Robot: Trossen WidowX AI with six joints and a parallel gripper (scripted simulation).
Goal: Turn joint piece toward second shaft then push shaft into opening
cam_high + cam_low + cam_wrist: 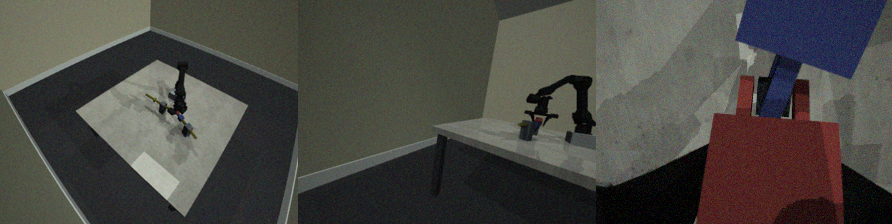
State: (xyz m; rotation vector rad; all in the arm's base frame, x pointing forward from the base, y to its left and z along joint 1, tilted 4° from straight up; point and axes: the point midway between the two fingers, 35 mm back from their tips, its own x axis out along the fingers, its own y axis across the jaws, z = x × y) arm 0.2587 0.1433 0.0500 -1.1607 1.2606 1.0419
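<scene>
Right now the dark red square joint piece is 30 mm above my gripper tip and 10 mm to the left of it.
</scene>
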